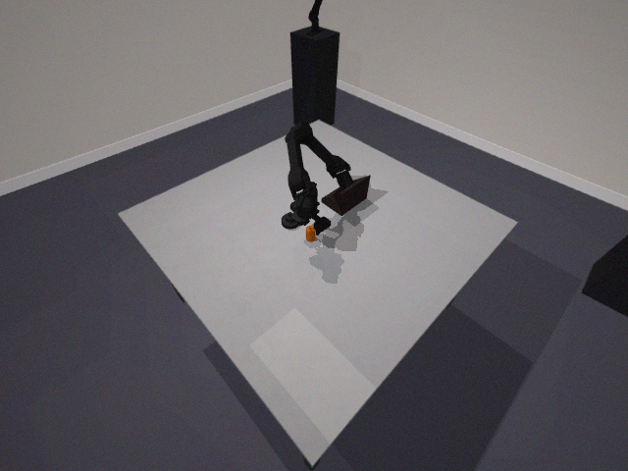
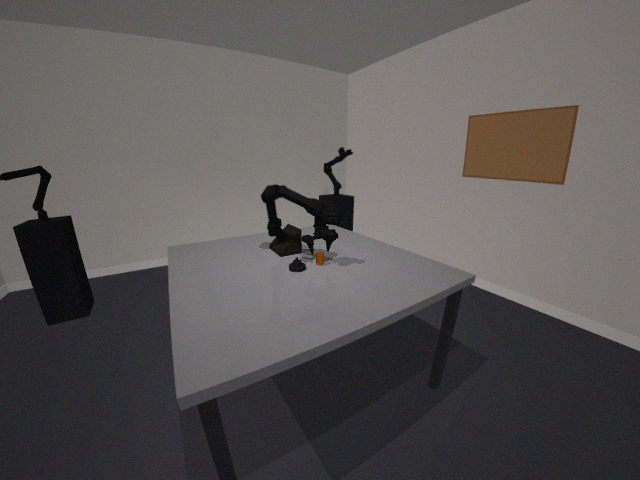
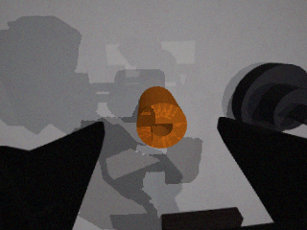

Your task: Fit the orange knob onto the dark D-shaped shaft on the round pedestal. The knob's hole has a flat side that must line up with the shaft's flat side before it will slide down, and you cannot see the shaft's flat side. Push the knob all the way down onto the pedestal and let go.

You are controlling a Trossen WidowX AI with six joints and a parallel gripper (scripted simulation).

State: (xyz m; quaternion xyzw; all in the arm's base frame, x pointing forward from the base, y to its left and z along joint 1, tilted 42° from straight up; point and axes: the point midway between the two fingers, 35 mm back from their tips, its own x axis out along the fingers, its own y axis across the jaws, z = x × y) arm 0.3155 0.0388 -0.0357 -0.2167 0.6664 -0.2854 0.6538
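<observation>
The orange knob lies 3 cm below my gripper tip. The rest, counted from my gripper tip: dark round pedestal (1 cm behind, 13 cm to the right, 3 cm below).
</observation>
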